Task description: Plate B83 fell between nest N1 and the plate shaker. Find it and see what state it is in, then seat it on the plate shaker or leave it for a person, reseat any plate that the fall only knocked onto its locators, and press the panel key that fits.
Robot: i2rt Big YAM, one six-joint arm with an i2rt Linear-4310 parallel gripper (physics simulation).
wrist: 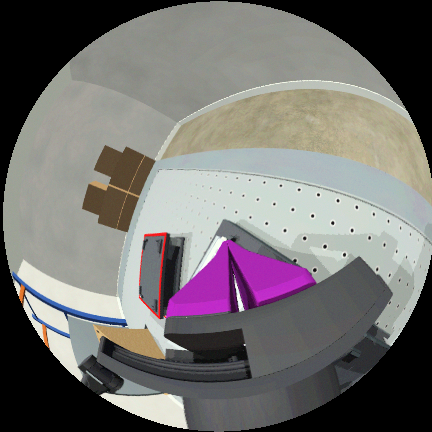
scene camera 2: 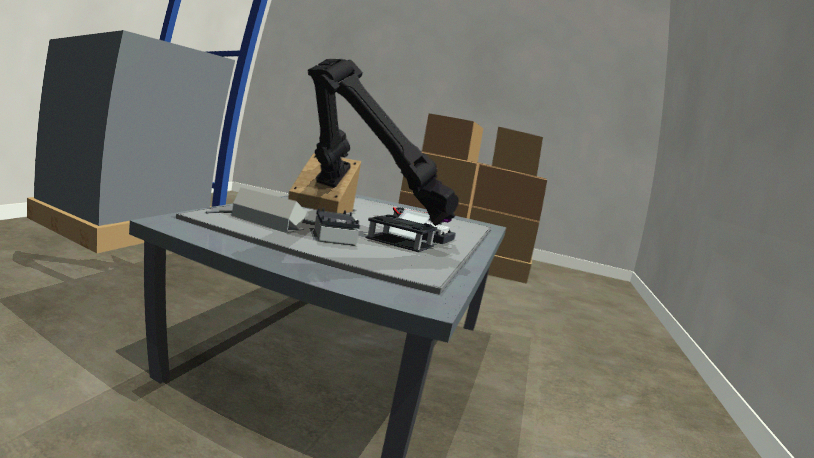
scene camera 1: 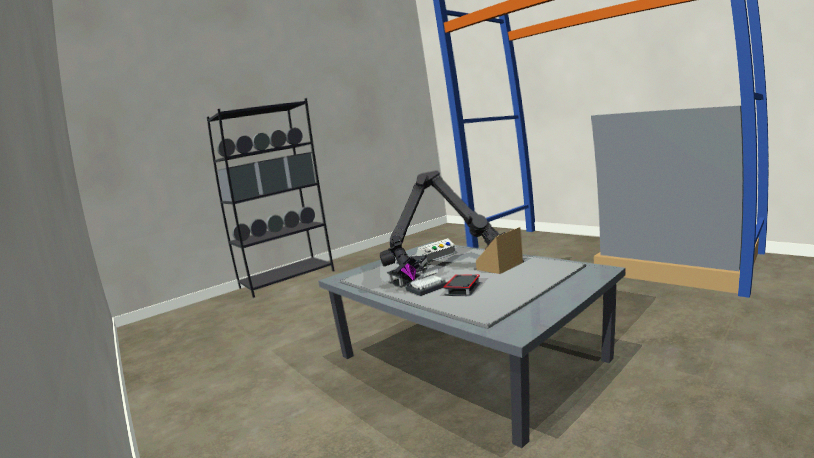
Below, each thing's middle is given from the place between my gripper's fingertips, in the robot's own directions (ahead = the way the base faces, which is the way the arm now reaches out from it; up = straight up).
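Scene:
Positions relative to my hand: red-rimmed dark plate (wrist: 152, 263), 3 cm below, 16 cm behind, 16 cm to the left; grey lidded box (scene camera 2: 334, 227), 3 cm below, 22 cm behind, 33 cm to the right.

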